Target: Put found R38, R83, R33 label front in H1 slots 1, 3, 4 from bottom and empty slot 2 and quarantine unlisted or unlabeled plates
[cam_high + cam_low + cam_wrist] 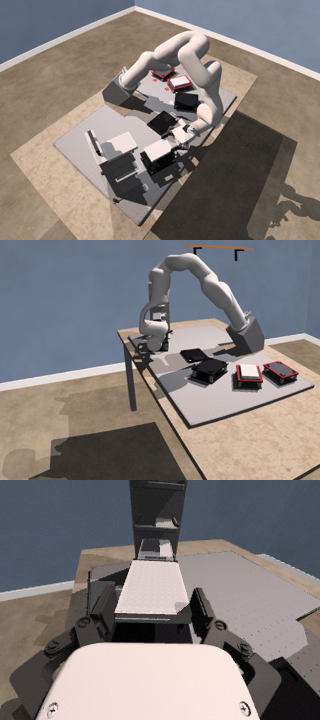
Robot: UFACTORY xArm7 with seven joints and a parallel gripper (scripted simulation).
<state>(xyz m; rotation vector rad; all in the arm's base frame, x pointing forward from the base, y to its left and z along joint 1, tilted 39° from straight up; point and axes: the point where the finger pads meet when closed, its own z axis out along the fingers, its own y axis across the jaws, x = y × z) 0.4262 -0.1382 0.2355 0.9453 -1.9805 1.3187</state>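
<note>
The RG deck label lies 14 cm below my hand and 5 cm to the left of it. From my hand the other things lie so: plate hotel H1 (32 cm to the right, 5 cm above, 3 cm behind); pale plate (24 cm to the right, 4 cm below, 2 cm behind); H1 deck label (20 cm to the right, 14 cm below, 8 cm ahead).
</note>
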